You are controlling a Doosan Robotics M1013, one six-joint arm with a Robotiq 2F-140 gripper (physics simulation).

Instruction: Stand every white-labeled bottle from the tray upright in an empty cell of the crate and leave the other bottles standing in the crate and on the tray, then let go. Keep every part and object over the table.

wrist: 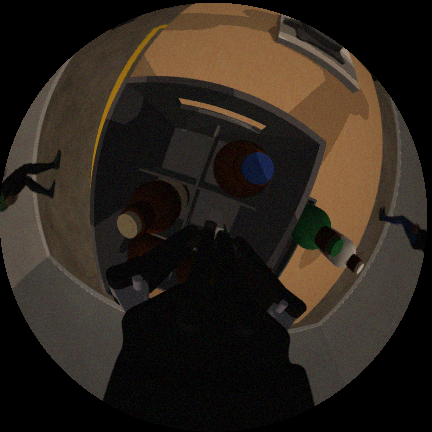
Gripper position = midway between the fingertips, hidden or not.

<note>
I see my gripper [213, 217] and a green bottle [313, 230].
</note>
